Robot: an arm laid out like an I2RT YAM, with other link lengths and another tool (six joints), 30 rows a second.
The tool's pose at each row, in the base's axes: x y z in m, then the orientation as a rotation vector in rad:
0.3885, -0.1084, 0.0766, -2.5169, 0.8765, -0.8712
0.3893, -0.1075, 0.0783, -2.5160, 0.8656, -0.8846
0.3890, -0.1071, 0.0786, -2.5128, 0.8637, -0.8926
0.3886, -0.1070, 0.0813, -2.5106, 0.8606, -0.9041
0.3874, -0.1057, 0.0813, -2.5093, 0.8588, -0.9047
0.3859, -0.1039, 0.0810, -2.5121, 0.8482, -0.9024
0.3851, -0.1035, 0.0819, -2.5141, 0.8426, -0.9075
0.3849, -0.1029, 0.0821, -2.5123, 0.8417, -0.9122
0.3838, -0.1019, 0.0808, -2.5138, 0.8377, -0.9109
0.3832, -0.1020, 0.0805, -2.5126, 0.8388, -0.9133
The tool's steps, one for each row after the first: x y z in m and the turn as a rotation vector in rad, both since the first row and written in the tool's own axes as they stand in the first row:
0.0007, -0.0019, -0.0007, 0.0054, 0.0072, -0.0082
0.0003, -0.0022, -0.0010, 0.0086, 0.0124, -0.0094
0.0012, -0.0034, -0.0033, 0.0114, 0.0199, -0.0124
-0.0004, -0.0038, -0.0040, 0.0133, 0.0199, -0.0129
-0.0026, -0.0044, -0.0045, 0.0159, 0.0163, -0.0194
-0.0030, -0.0048, -0.0057, 0.0166, 0.0188, -0.0244
-0.0034, -0.0052, -0.0059, 0.0183, 0.0219, -0.0250
-0.0053, -0.0049, -0.0055, 0.0189, 0.0202, -0.0276
-0.0057, -0.0044, -0.0057, 0.0193, 0.0221, -0.0270

